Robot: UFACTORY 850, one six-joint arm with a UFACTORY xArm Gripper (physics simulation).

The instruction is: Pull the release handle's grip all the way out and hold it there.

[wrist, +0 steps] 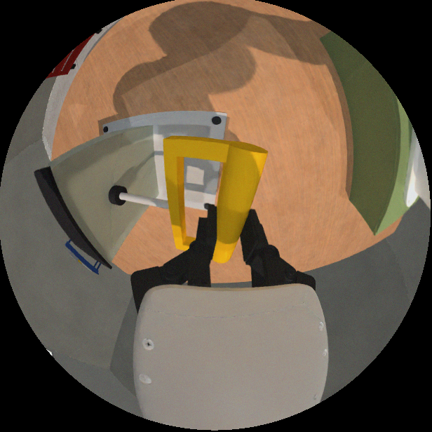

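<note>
The release handle's yellow grip is a thick bar joined to a rectangular yellow frame, near the middle of the wrist view. My gripper is shut on the thick bar, with one black finger on each side of it. A thin white rod runs from a black round collar on a pale grey-green housing towards the yellow frame and passes behind it. The far end of the rod's link to the grip is hidden behind the frame. How far out the grip stands cannot be measured from this view.
A light grey bracket plate with black bolts lies behind the grip, on the wooden table top. A green curved body stands at the right. A red and white object shows at the upper left. A blue handle is at the housing's lower left.
</note>
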